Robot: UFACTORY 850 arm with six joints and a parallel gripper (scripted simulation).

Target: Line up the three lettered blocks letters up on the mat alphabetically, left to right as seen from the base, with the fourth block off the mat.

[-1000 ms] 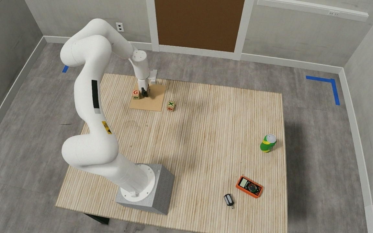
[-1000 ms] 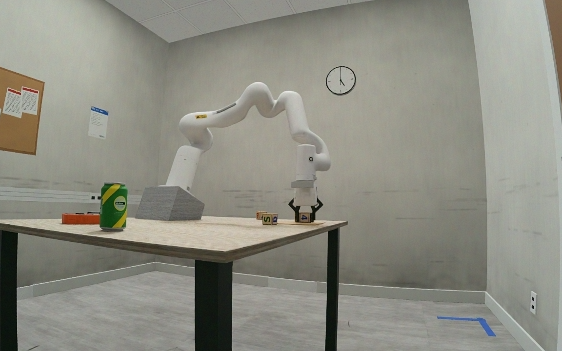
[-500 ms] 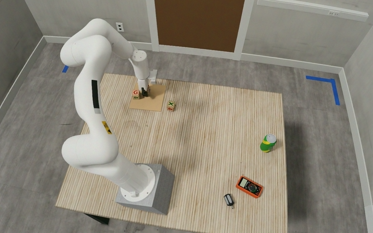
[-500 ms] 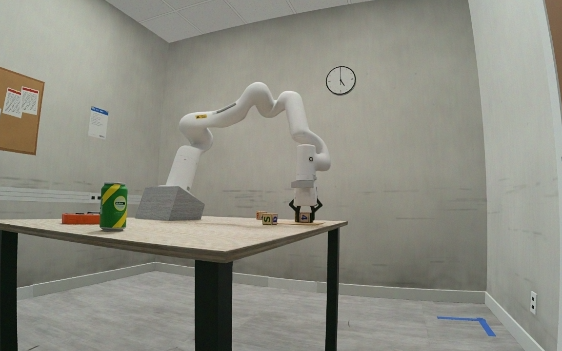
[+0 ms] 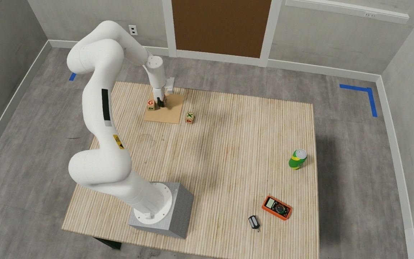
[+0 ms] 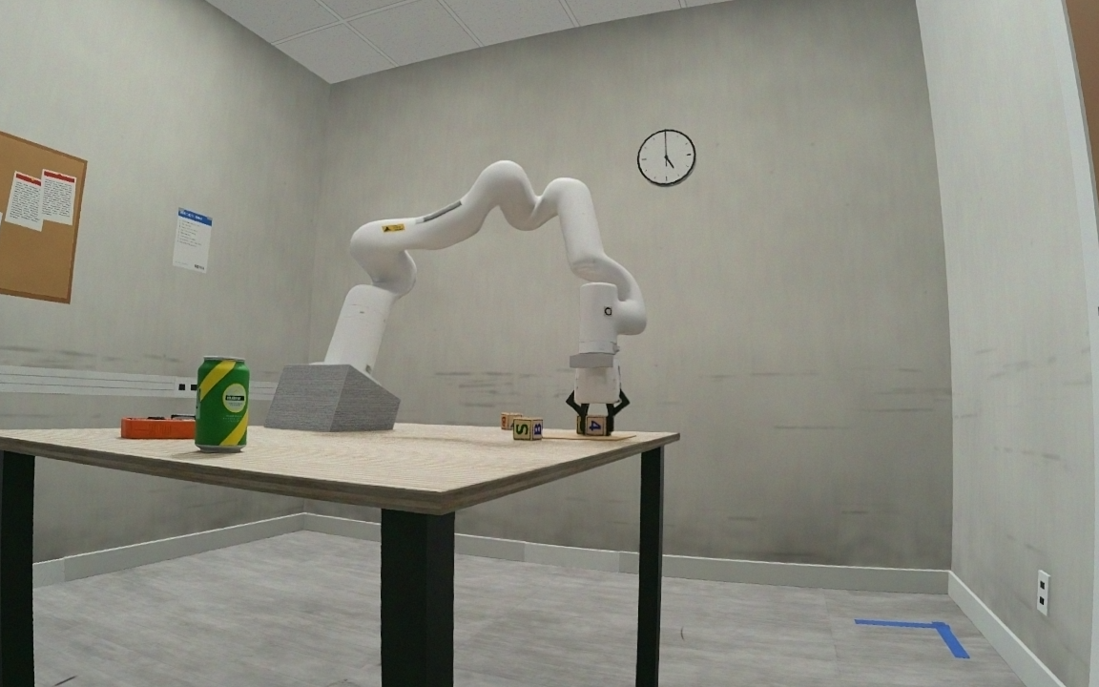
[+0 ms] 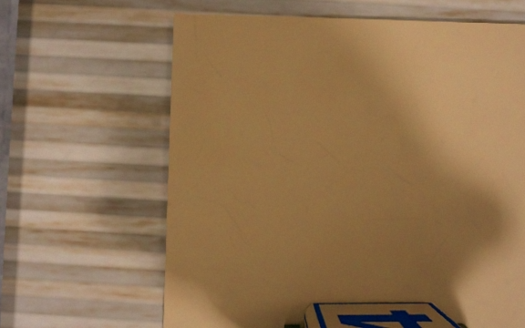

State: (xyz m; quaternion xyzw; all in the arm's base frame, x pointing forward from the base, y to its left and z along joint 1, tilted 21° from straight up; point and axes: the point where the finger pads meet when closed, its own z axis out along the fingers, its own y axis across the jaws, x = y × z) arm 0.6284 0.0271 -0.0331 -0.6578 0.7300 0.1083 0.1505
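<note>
Now: the Q block right at my hand. The rest, counted from my hand: G block (60 mm to the left, 30 mm behind); tan mat (30 mm behind, 20 mm below, 10 mm to the right); X block (160 mm to the right, 120 mm behind).
</note>
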